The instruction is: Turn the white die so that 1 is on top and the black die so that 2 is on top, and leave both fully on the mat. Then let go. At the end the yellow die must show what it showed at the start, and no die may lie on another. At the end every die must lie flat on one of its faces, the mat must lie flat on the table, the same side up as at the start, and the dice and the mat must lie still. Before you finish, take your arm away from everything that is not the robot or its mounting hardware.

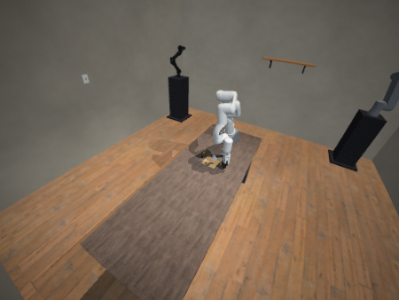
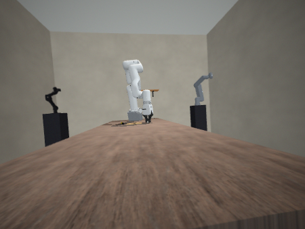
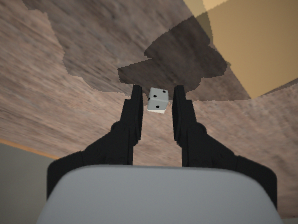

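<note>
My hand is 2 cm above the white die. Round my hand: tan mat (13 cm to the right, 2 cm below); then small yellow die (26 cm to the right, 8 cm behind, 2 cm below); then black die (24 cm to the right, 2 cm below, 2 cm behind).
</note>
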